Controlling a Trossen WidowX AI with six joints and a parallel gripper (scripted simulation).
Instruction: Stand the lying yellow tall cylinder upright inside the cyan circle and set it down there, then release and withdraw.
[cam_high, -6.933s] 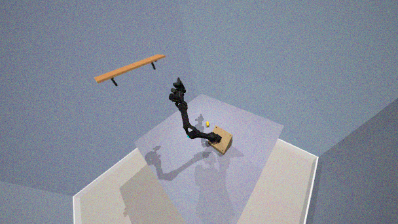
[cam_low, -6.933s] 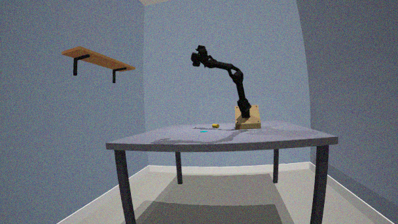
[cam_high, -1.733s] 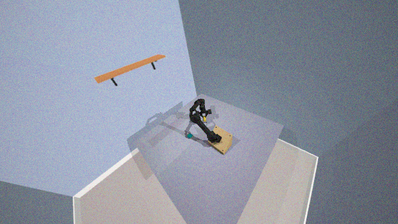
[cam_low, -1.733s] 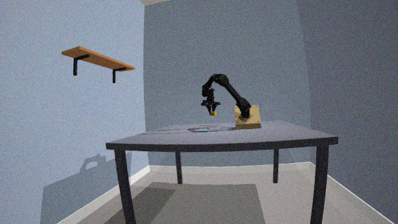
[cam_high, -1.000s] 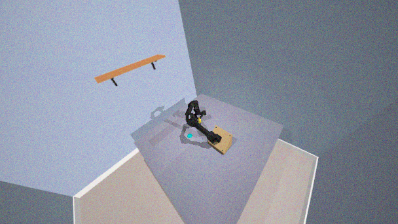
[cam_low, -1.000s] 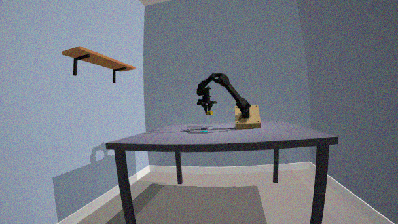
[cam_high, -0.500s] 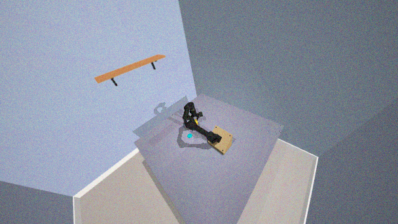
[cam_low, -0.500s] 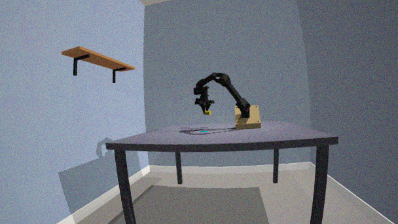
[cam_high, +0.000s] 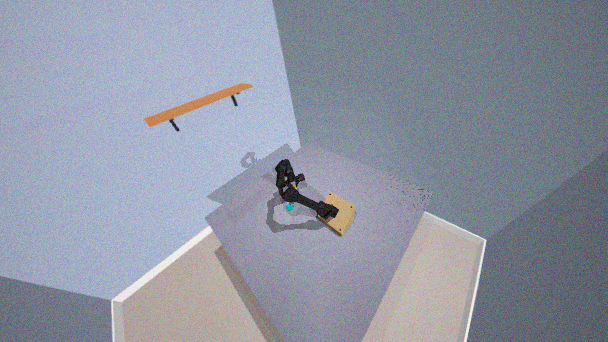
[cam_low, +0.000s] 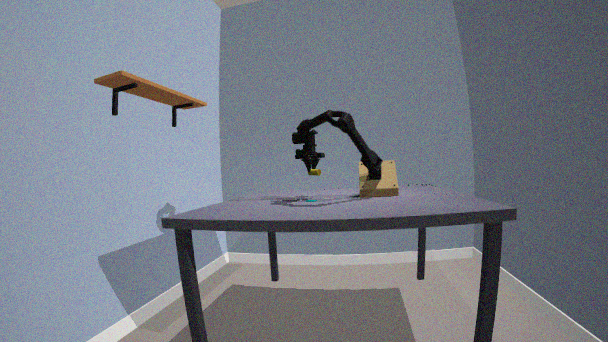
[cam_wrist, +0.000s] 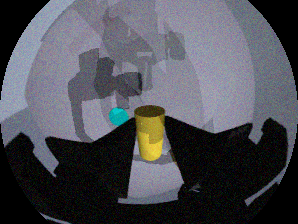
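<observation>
Right now the cyan circle is 20 mm behind my gripper tip, 100 mm to the left of it and 140 mm below it. From my gripper tip the other things lie so: yellow cylinder (20 mm behind, 10 mm to the left).
</observation>
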